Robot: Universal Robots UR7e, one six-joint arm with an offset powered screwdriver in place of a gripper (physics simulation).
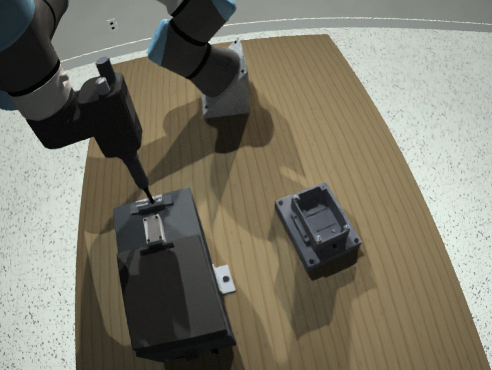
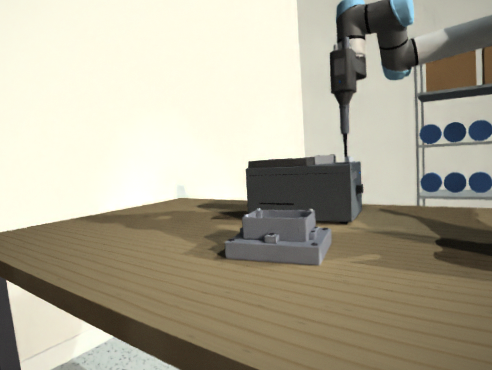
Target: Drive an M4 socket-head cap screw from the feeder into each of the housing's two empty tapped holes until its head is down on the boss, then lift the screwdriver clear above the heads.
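Observation:
My gripper, a black screwdriver with a thin dark bit [image 1: 150, 195] [image 2: 345, 147], points down at the front end of the dark box-shaped feeder [image 1: 160, 295] [image 2: 300, 194]. The bit's tip is at the feeder's small pale pick-up block [image 1: 142, 203]; whether it touches, and whether a screw is on it, is too small to tell. The grey housing [image 1: 324, 253] [image 2: 272, 253] stands upright on the table, apart from the feeder, with its open box facing up. Small bright spots show at several of its wall corners; which tapped holes are empty is not clear.
A pale metal plate [image 1: 154, 230] lies on the feeder's top, beside its raised dark cover [image 1: 170, 285]. A white tab with a hole [image 1: 225, 280] juts from the feeder's side. The arm's grey base mount [image 1: 232, 102] stands on the wooden table [image 1: 350, 125] [image 2: 150, 270]. A shelf rack [image 2: 420, 150] stands behind.

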